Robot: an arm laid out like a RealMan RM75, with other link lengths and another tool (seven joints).
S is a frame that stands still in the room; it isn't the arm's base.
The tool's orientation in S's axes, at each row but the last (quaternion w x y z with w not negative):
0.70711, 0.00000, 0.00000, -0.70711
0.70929, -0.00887, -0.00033, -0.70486
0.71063, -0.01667, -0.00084, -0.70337
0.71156, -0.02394, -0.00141, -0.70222
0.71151, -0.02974, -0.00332, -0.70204
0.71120, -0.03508, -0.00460, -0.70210
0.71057, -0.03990, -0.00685, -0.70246
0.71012, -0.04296, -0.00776, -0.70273
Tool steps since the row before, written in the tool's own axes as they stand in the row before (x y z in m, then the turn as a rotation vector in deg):
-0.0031, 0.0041, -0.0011, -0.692, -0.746, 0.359
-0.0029, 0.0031, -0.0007, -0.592, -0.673, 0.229
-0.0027, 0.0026, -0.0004, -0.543, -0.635, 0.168
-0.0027, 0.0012, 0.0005, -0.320, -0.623, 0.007
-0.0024, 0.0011, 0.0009, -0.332, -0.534, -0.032
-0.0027, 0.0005, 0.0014, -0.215, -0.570, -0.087
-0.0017, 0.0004, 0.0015, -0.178, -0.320, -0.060
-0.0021, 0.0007, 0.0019, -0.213, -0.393, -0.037
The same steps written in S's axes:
0.0041, 0.0031, -0.0011, -0.746, 0.692, 0.359
0.0031, 0.0029, -0.0008, -0.674, 0.591, 0.229
0.0026, 0.0027, -0.0005, -0.637, 0.541, 0.169
0.0012, 0.0027, 0.0004, -0.627, 0.312, 0.016
0.0011, 0.0025, 0.0007, -0.539, 0.323, -0.027
0.0005, 0.0028, 0.0012, -0.576, 0.203, -0.074
0.0004, 0.0018, 0.0014, -0.325, 0.170, -0.056
0.0008, 0.0022, 0.0017, -0.397, 0.206, -0.032

